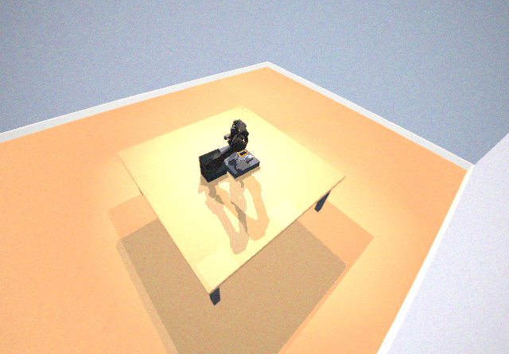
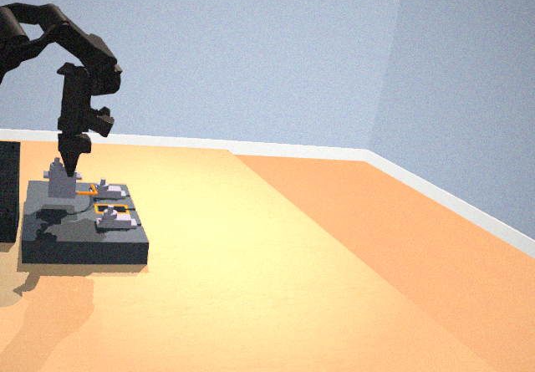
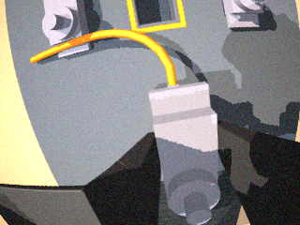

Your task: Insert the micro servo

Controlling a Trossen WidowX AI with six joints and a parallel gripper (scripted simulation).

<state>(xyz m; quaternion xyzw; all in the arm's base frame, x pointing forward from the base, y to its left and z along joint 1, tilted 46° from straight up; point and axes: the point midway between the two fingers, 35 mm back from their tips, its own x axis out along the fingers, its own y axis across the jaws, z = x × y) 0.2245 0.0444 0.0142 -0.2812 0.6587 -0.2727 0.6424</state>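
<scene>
The dark deck is 10 mm behind my gripper tip and 100 mm below it.
</scene>
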